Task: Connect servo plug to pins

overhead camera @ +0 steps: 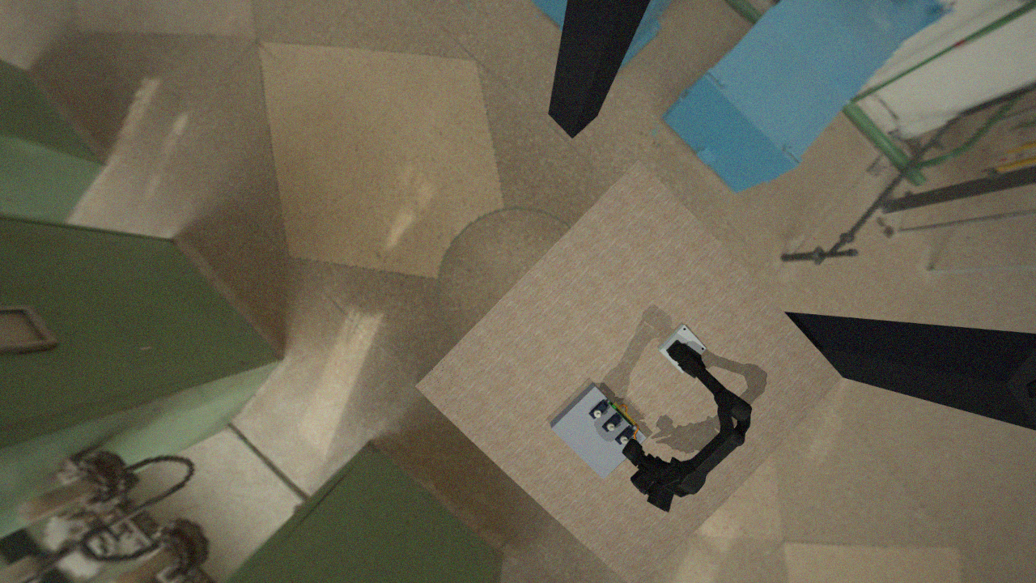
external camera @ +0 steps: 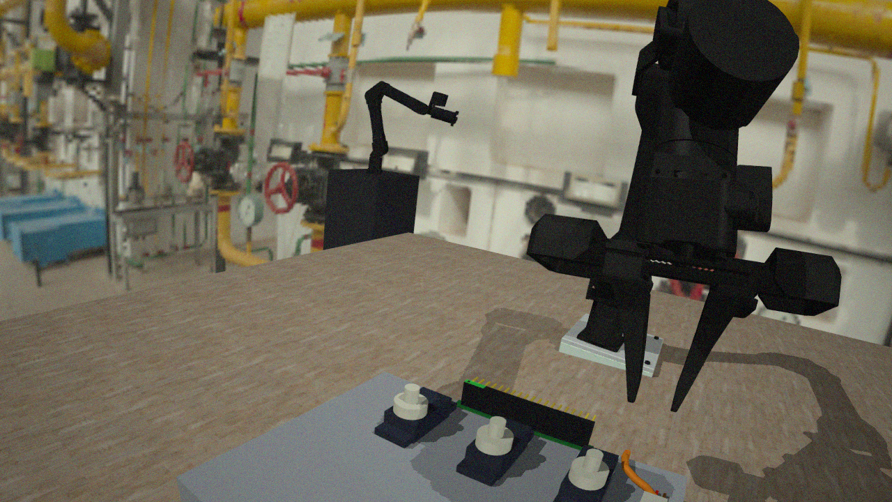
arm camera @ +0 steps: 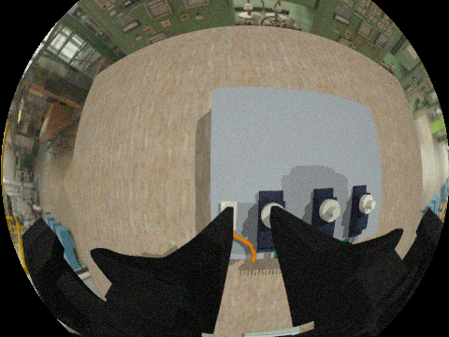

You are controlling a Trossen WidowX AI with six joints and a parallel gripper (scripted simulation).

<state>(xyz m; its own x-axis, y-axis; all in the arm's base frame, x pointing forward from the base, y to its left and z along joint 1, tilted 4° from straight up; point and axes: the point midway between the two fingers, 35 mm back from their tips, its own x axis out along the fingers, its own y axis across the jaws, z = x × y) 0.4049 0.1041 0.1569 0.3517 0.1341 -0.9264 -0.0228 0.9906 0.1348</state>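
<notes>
Now: gripper tip 10 cm to the left of the black pin strip, 8 cm past it and 8 cm above it. The rest, counted from my gripper tip: grey holder plate 12 cm below, 10 cm to the right, 8 cm ahead; green band 16 cm to the right, 8 cm behind, 7 cm below.
</notes>
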